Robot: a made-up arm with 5 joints. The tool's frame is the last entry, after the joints.
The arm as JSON. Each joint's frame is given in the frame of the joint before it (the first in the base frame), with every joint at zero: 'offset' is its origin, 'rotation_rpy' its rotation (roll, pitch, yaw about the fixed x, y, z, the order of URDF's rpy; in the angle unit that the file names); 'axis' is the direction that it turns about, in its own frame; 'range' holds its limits. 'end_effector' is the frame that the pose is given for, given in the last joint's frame.
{
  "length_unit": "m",
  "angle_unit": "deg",
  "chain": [
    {
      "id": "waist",
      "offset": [
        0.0,
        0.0,
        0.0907
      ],
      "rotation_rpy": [
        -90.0,
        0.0,
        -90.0
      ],
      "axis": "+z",
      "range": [
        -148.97,
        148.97
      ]
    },
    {
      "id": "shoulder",
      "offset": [
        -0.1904,
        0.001,
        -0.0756
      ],
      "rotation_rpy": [
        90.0,
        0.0,
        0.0
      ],
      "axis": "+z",
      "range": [
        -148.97,
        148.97
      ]
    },
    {
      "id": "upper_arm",
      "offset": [
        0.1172,
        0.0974,
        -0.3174
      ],
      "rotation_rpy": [
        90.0,
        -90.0,
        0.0
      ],
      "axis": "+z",
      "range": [
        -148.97,
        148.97
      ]
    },
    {
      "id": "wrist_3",
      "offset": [
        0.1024,
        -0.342,
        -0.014
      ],
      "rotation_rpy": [
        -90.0,
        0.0,
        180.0
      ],
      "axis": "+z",
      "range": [
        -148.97,
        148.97
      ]
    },
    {
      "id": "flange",
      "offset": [
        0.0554,
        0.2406,
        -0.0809
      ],
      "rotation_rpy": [
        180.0,
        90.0,
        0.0
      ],
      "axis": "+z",
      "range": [
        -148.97,
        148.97
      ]
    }
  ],
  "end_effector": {
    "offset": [
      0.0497,
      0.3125,
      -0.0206
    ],
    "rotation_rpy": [
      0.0,
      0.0,
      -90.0
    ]
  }
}
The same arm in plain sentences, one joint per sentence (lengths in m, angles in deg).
The arm has five revolute joints in a row. What follows holds with every joint at zero, and every direction is one of the base frame's.
The first joint sits 0.0907 m along +z from the base frame's origin and turns about +x, from -148.97 to 148.97 deg.
The second joint sits 0.0756 m along -x and 0.1904 m along +y and 0.0010 m along -z from the first joint and turns about +z, from -148.97 to 148.97 deg.
The third joint sits 0.0974 m along +x and 0.1172 m along -y and 0.3174 m along -z from the second joint and turns about -x, from -148.97 to 148.97 deg.
The fourth joint sits 0.0140 m along +x and 0.3420 m along -y and 0.1024 m along +z from the third joint and turns about -y, from -148.97 to 148.97 deg.
The fifth joint sits 0.2406 m along +x and 0.0809 m along +y and 0.0554 m along -z from the fourth joint and turns about +z, from -148.97 to 148.97 deg.
The tool frame, which is the frame that the pose is given for, sits 0.3125 m along -x and 0.0497 m along +y and 0.0206 m along -z from the fifth joint; its axes are parallel to the base frame's.

